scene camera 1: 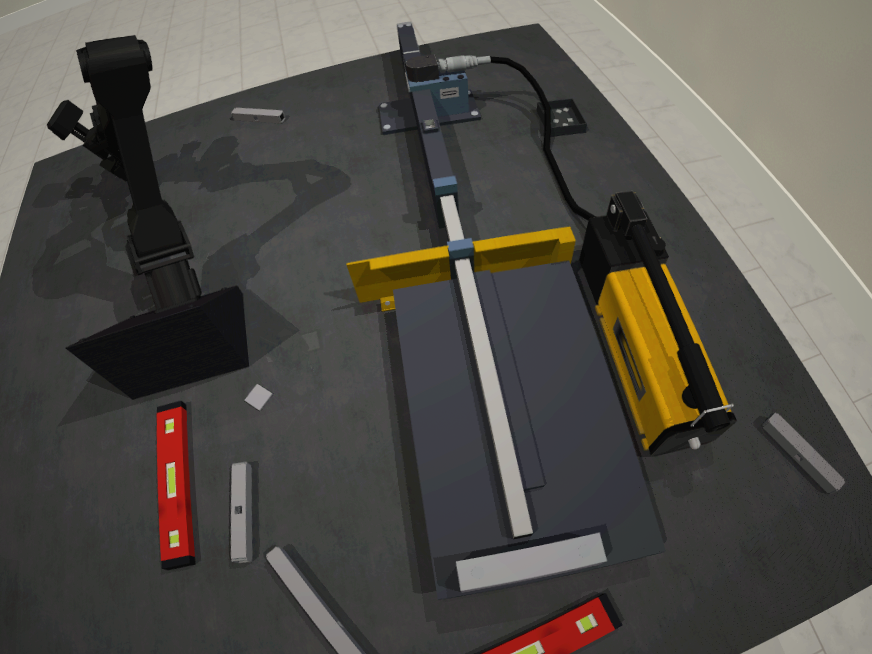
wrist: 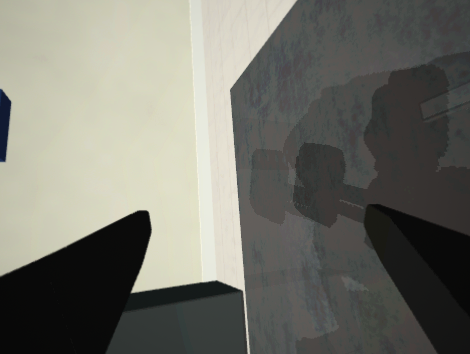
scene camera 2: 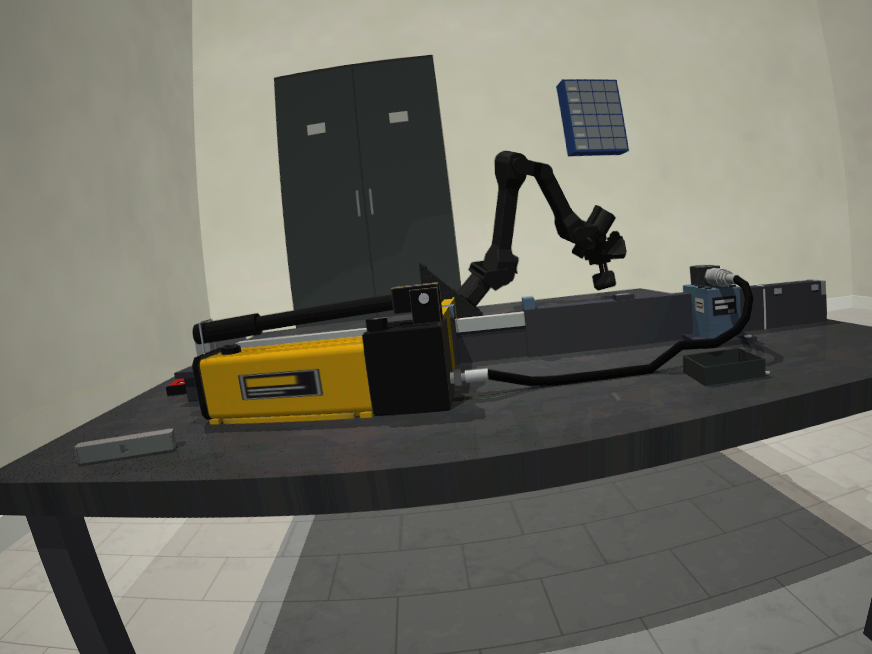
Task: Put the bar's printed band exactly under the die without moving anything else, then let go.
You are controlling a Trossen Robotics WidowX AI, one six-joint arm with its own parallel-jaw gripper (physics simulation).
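Places are measured from the arm's base along level axes (x ahead, y left, z up), in centimetres.
Pixels of known places: gripper, between the fingertips: (scene camera 1: 82, 150) (wrist: 256, 217) (scene camera 2: 607, 265); arm's base, origin of its link: (scene camera 1: 178, 305) (scene camera 2: 465, 300).
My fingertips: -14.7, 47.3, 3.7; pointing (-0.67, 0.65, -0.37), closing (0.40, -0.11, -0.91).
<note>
For each thing: its middle in the pictures, then the offset to it from my fingertips, as dx, dy, dz. "pt": a spot on its surface instead. Level surfaces: height alone.
- dark rail, a spot on its surface: (scene camera 2: 605, 323) pt +63.5, -35.9, -5.9
- dark plate, height of its surface: dz -5.0
- blue press unit, a spot on its surface: (scene camera 2: 706, 320) (scene camera 1: 463, 100) pt +73.8, -22.4, -6.2
- black head, a spot on its surface: (scene camera 2: 702, 274) (scene camera 1: 438, 68) pt +70.2, -19.7, +0.7
- yellow fence, a spot on its surface: (scene camera 1: 408, 267) pt +47.9, -57.6, -3.7
- yellow pump, middle of its body: (scene camera 2: 312, 359) (scene camera 1: 655, 322) +73.2, -80.9, -3.5
- black hose, a spot on its surface: (scene camera 2: 584, 380) pt +80.4, -48.4, -9.7
- tray, middle of its body: (scene camera 2: 729, 364) (scene camera 1: 559, 114) +90.2, -31.9, -8.9
The long white bar (scene camera 1: 489, 380) (scene camera 2: 490, 322) lies along the dark rail (scene camera 1: 429, 144) (scene camera 2: 605, 323), through two blue guides (scene camera 1: 445, 185) (scene camera 1: 460, 247) and over the dark plate (scene camera 1: 436, 394). Its far end runs into the rail. A blue press unit (scene camera 1: 454, 95) (scene camera 2: 706, 320) with a black head (scene camera 1: 423, 68) (scene camera 2: 702, 274) stands at the rail's far part. I cannot make out the die itself, and no printed band shows on the bar. My gripper (scene camera 2: 609, 264) (wrist: 256, 217) is open and empty, in the air on the far side of the rail in scene camera 2, apart from the bar.
A yellow fence (scene camera 1: 408, 267) crosses the rail. A yellow pump (scene camera 1: 637, 337) (scene camera 2: 281, 380) has a black hose (scene camera 1: 556, 165) (scene camera 2: 584, 380) to the head. A tray (scene camera 1: 563, 118) (scene camera 2: 725, 366), red levels (scene camera 1: 176, 492) (scene camera 1: 588, 623) and pale offcuts (scene camera 1: 240, 485) (scene camera 1: 531, 563) (scene camera 1: 802, 450) lie around.
</note>
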